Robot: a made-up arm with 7 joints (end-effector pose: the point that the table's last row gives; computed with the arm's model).
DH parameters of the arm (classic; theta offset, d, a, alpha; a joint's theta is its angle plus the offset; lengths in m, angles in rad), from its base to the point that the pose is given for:
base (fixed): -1.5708 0.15 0 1.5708
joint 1: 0 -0.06 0.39 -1.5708
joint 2: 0 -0.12 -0.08 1.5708
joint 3: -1.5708 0 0.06 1.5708
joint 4: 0 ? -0.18 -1.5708
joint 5: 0 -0.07 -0.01 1.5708
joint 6: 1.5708 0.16 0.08 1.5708
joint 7: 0.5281 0 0.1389 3.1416
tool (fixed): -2.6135 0.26 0 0
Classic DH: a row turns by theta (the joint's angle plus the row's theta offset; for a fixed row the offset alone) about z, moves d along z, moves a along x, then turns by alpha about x.
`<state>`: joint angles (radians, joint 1 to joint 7).
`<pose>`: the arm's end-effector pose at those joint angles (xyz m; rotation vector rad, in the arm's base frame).
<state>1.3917 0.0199 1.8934 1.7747 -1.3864 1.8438 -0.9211</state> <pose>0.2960 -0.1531 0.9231 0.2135 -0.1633 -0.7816</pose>
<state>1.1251 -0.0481 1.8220 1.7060 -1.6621 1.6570 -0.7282</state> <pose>0.2872 -0.2893 0.8324 0.3312 -0.0607 -0.7655</pose>
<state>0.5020 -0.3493 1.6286 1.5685 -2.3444 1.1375 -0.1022</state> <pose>0.1105 -0.4857 0.5273 0.8397 -0.2890 -1.0325</pose>
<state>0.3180 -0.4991 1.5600 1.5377 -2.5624 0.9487 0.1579</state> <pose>0.0386 -0.4971 0.4051 1.1083 -0.4490 -1.3101</pose>
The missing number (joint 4, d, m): 0.17
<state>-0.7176 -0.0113 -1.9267 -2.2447 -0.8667 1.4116 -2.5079</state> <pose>-0.3397 -0.2846 -0.1074 -0.5728 -2.3075 0.5512</pose>
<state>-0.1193 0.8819 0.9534 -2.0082 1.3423 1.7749 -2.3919</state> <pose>-0.3677 -0.3781 -0.0549 -0.8594 -0.4426 1.9816</pose>
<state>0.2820 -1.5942 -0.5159 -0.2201 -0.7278 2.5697 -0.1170</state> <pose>0.3432 -0.6032 0.6467 1.2602 0.8792 0.2994</pose>
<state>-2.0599 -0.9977 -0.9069 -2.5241 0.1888 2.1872 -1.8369</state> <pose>0.0049 -0.0449 0.1295 1.6965 -1.1103 -0.7715</pose>
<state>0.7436 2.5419 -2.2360 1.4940 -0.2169 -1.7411 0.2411</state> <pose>0.2066 0.0190 0.3859 -0.0256 2.4443 -0.0210</pose>
